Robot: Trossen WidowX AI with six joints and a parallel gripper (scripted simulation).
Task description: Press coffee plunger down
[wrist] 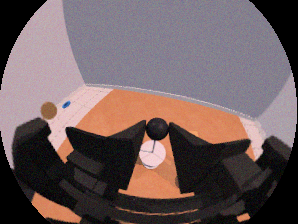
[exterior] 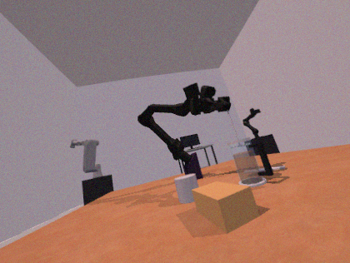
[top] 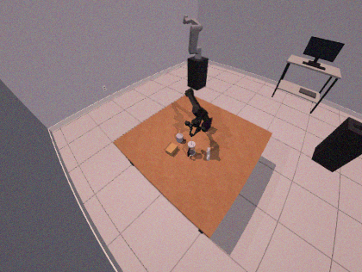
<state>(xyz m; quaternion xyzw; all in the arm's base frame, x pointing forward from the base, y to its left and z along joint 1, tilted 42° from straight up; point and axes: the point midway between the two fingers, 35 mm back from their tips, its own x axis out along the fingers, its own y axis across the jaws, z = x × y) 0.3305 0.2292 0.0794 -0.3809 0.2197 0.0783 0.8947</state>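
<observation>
Now: gripper tip 1 cm short of the coffee press and 14 cm above it. The rest, counted from my gripper tip: grey cup: 4 cm behind, 20 cm to the right, 23 cm below; tan box: 11 cm ahead, 15 cm to the right, 24 cm below.
</observation>
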